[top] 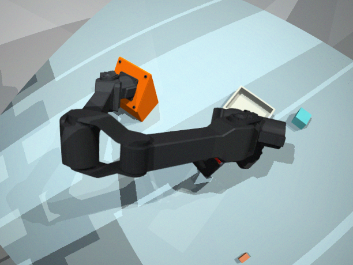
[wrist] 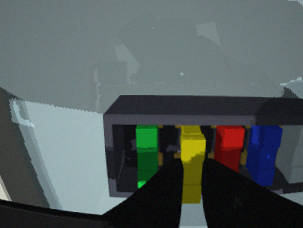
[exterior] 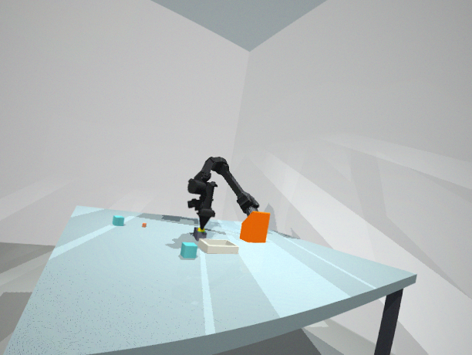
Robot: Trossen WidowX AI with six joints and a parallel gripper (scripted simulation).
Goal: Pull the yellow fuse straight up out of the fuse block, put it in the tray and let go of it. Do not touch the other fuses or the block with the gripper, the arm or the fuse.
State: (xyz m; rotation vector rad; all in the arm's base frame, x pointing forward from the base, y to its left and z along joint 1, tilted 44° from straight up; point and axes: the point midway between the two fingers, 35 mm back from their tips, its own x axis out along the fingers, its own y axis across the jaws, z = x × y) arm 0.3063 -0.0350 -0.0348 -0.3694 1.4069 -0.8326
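Right now my gripper tip is 10 mm past the red fuse, 20 mm to the left of it and 20 mm above it. Round my gripper tip: green fuse 10 mm ahead, 20 mm to the left, 20 mm below; then yellow fuse 10 mm below; then blue fuse 10 mm behind, 40 mm to the right, 20 mm below.
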